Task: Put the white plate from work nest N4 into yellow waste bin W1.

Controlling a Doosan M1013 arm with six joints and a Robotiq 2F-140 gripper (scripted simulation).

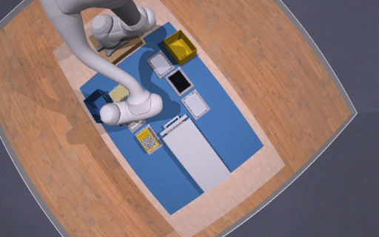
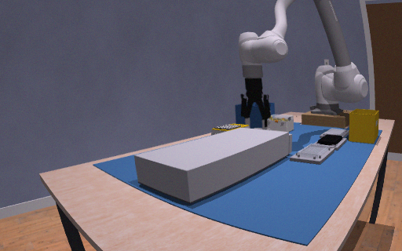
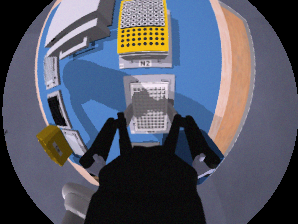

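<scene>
Right now the white plate is 20 mm below my hand. From my hand the other things lie so: yellow rack 170 mm ahead, 20 mm above, 10 mm to the left; then grey nest 30 mm below; then blue bin 180 mm behind, 130 mm to the right.
</scene>
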